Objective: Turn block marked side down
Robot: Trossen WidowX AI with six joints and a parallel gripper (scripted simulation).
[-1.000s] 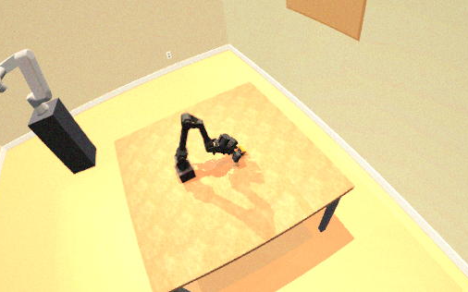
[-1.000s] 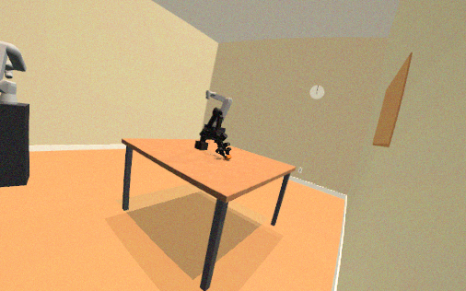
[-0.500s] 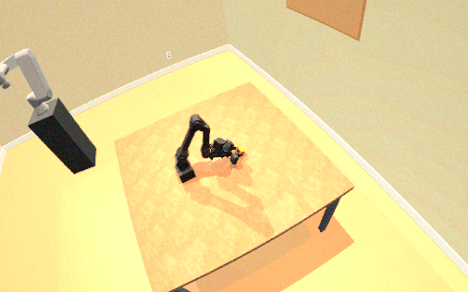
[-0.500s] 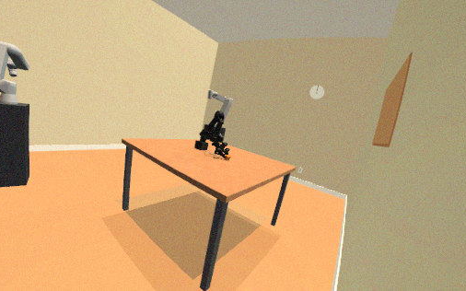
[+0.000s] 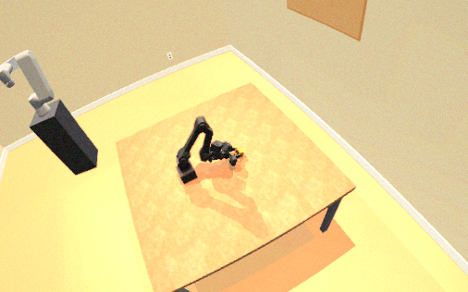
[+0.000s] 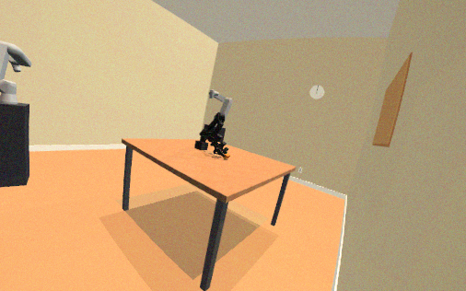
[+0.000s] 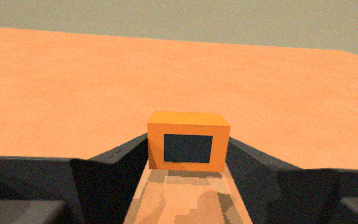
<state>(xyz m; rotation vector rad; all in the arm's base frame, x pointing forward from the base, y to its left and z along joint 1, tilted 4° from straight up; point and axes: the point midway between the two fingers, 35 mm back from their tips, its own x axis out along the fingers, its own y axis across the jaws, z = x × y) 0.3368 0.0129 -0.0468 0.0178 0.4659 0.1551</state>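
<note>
My gripper tip is now 10 mm past the orange block.
</note>
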